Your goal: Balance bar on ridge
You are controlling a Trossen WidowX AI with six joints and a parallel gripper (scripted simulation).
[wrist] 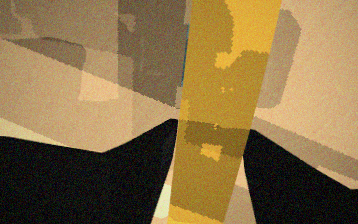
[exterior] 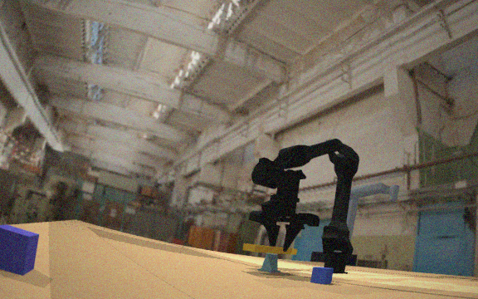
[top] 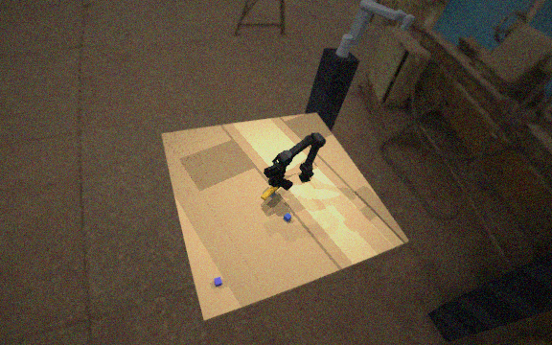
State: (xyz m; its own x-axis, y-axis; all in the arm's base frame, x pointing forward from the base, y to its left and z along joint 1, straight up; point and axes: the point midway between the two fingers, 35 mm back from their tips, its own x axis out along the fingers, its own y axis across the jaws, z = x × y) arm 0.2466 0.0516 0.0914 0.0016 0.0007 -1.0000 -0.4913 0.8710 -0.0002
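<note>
The yellow bar lies 20 mm ahead of my gripper tip and 10 mm to the left of it. Also, from my gripper tip: blue cube: 490 mm ahead, 450 mm to the left, 40 mm below.
</note>
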